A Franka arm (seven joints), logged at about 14 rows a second.
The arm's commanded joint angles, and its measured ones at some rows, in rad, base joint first. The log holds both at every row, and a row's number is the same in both.
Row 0, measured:
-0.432 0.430 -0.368 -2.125 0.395 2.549 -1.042
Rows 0 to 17, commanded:
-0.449 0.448 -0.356 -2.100 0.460 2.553 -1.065
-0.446 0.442 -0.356 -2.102 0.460 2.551 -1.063
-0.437 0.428 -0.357 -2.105 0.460 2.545 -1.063
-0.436 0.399 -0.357 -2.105 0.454 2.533 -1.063
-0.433 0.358 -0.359 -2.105 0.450 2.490 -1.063
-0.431 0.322 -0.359 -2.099 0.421 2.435 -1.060
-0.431 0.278 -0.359 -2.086 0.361 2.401 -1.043
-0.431 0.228 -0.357 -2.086 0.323 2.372 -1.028
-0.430 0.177 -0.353 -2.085 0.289 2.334 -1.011
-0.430 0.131 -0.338 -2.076 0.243 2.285 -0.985
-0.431 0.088 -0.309 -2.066 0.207 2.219 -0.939
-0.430 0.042 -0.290 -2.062 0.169 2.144 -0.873
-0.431 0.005 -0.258 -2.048 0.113 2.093 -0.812
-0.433 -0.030 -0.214 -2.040 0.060 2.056 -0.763
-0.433 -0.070 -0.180 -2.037 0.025 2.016 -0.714
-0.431 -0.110 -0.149 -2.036 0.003 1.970 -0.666
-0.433 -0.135 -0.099 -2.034 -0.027 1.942 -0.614
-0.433 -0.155 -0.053 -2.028 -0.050 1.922 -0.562
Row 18, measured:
-0.426 -0.105 -0.124 -2.029 0.003 1.969 -0.657
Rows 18 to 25, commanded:
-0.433 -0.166 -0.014 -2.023 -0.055 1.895 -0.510
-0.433 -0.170 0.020 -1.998 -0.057 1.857 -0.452
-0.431 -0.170 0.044 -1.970 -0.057 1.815 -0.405
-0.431 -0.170 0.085 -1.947 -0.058 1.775 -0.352
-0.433 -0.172 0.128 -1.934 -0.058 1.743 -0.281
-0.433 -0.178 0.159 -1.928 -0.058 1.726 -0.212
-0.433 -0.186 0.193 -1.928 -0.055 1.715 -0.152
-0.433 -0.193 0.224 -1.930 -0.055 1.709 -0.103
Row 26, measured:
-0.425 -0.178 0.173 -1.943 -0.039 1.745 -0.203
